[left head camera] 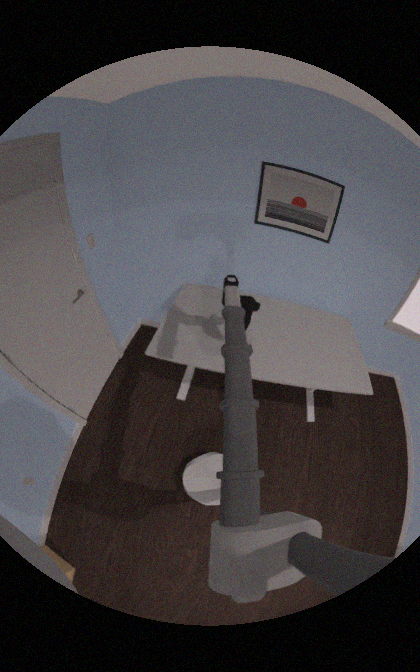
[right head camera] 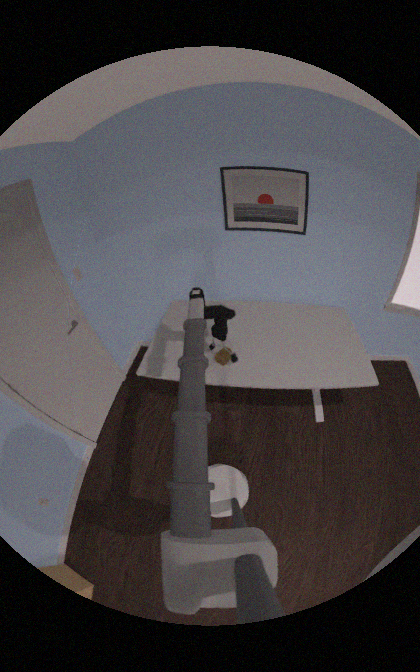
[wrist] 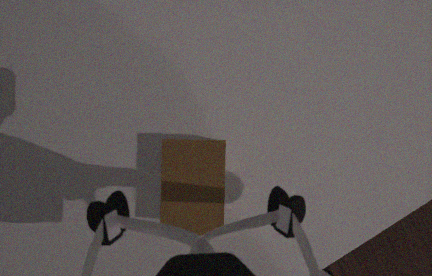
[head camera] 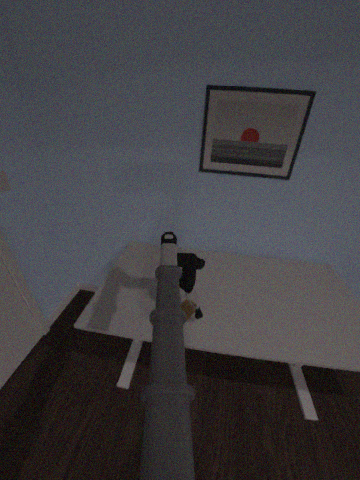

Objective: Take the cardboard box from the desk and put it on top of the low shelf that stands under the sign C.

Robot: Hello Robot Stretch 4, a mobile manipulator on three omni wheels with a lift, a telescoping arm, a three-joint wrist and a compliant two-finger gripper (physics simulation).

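Pixels of known places: gripper, fingertip midpoint: (wrist: 199, 204) (head camera: 185, 309); robot's base at its link origin: (left head camera: 210, 477).
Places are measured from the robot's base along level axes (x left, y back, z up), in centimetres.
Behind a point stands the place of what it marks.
The cardboard box (head camera: 188, 309) @[y -72.3, x -10.3, z 74.2 cm] (right head camera: 223, 356) (wrist: 193, 162) @[y -75.7, x -10.9, z 74.2 cm], small and brown with a darker band, is on the white desk (head camera: 270, 305) @[y -78.1, x -56.4, z 69.2 cm] (left head camera: 310, 345) @[y -78.6, x -60.9, z 69.2 cm] (right head camera: 300, 345) (wrist: 330, 100) @[y -70.6, x -27.8, z 69.2 cm] near its front edge. In the left head view the arm hides the box. My gripper (right head camera: 223, 352) (wrist: 199, 204) @[y -72.3, x -8.8, z 74.3 cm] is open above the desk. In the wrist view its black fingertips are wide apart, one on each side of the box's lower part, with space between each fingertip and the box. The box's lower end is partly hidden by the gripper's linkage. The low shelf and sign C do not show.
A framed picture (head camera: 249, 155) @[y -129.1, x -46.4, z 137.9 cm] (left head camera: 300, 202) @[y -129.1, x -45.8, z 148.0 cm] (right head camera: 265, 200) hangs on the blue wall behind the desk. A door (left head camera: 40, 270) @[y -79.8, x 108.8, z 122.3 cm] (right head camera: 30, 320) is at the left. A round white object (left head camera: 202, 478) @[y -0.2, x 6.5, z 18.7 cm] (right head camera: 232, 487) is low beneath the arm. A tan object (left head camera: 59, 562) (right head camera: 70, 580) shows at the lower left.
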